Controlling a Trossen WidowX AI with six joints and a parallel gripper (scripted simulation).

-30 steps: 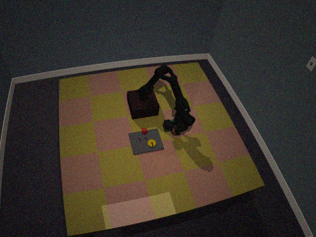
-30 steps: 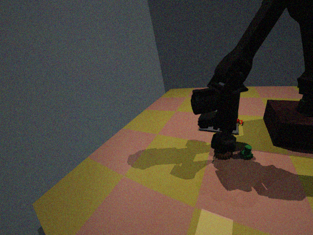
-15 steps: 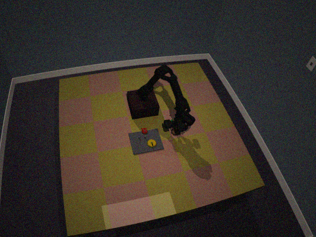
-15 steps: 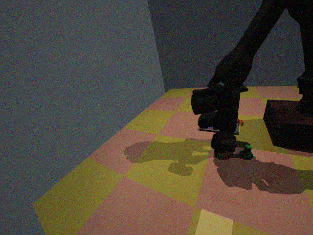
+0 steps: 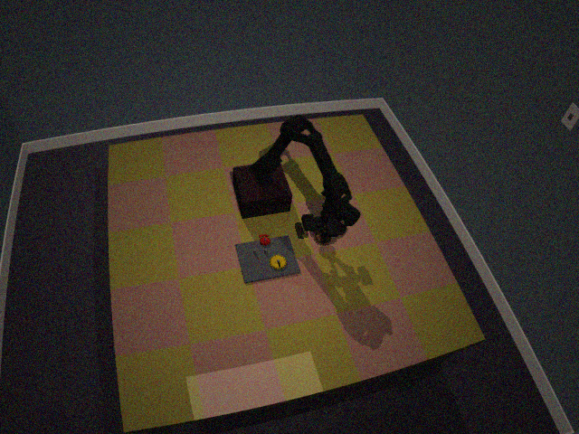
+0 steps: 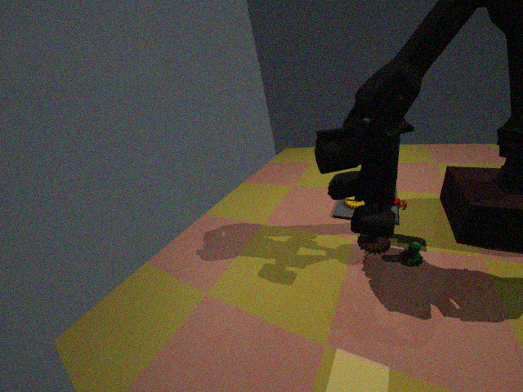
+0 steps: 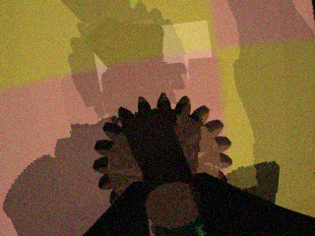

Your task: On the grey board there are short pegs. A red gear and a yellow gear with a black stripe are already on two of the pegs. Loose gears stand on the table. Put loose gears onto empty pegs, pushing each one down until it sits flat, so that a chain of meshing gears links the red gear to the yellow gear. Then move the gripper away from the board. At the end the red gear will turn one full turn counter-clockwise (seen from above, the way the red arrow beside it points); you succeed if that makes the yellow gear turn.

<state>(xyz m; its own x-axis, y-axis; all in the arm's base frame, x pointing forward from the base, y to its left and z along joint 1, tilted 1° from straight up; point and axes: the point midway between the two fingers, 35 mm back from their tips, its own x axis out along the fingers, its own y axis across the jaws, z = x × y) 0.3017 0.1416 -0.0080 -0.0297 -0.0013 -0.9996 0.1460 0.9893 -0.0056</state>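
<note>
My gripper tip is 10 mm short of the grey board, 230 mm to the left of it and 50 mm above it. Round my gripper tip: green gear: 80 mm behind, 50 mm below; brown gear: 10 mm below; yellow gear: 40 mm ahead, 200 mm to the right, 40 mm below.
</note>
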